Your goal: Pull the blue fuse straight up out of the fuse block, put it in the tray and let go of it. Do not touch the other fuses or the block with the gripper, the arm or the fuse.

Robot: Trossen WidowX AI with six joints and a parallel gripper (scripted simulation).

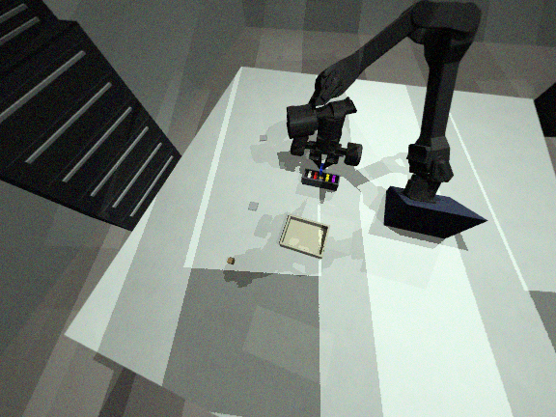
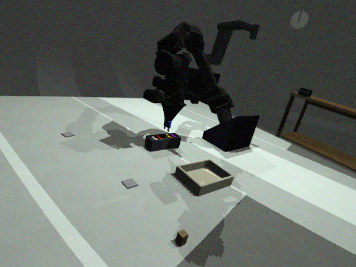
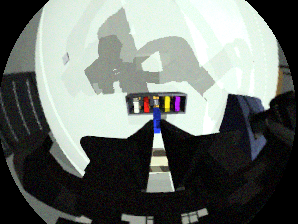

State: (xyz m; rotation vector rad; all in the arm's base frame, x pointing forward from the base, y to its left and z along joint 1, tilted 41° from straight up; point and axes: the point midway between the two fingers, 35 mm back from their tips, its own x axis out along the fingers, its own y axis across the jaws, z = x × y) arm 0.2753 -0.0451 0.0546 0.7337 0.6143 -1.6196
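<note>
Now: gripper tip 200 mm to the right of the cream tray, 90 mm above it and 30 mm short of it. From my gripper tip the other things lie so: blue fuse 10 mm below; then small brown cube 310 mm to the left, 240 mm ahead, 80 mm below.
</note>
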